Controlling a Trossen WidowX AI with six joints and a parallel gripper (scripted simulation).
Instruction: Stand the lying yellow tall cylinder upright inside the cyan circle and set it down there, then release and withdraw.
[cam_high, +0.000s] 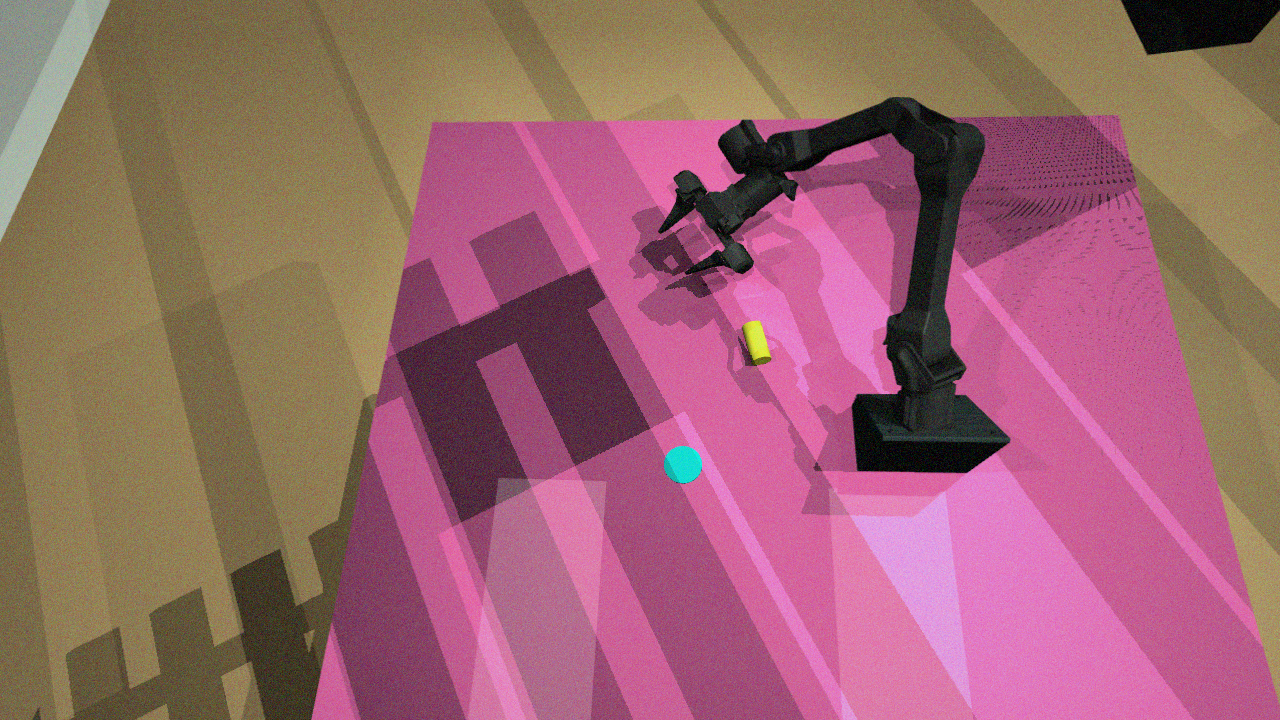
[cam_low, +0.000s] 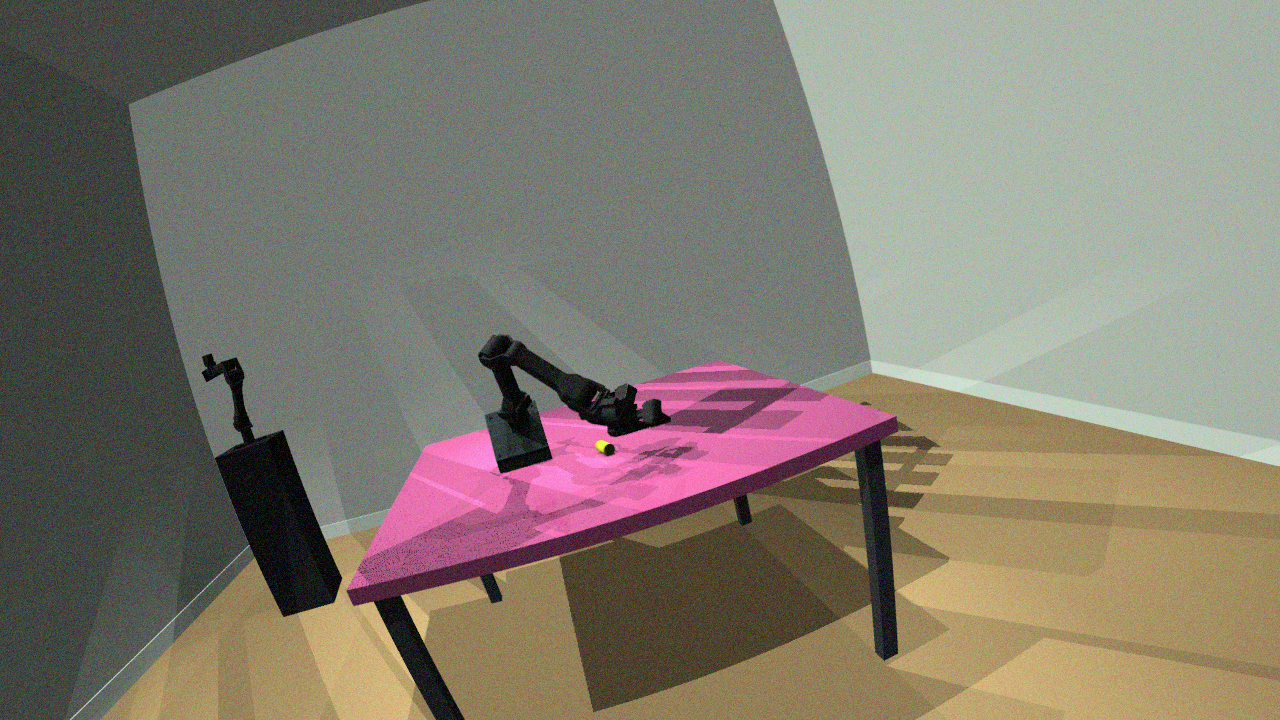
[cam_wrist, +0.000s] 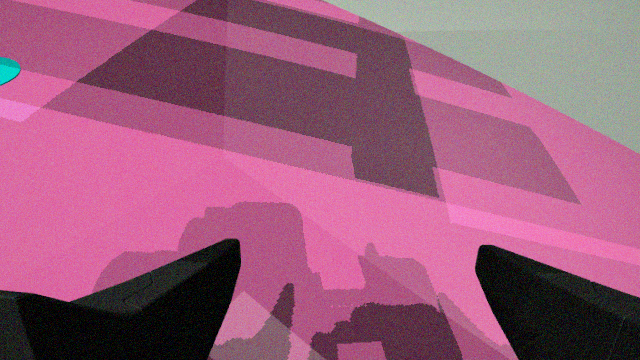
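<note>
My gripper tip is 12 cm past the yellow tall cylinder, 15 cm to the right of it and 6 cm above it. Also, from my gripper tip: cyan circle (2 cm ahead, 34 cm to the left, 7 cm below).
</note>
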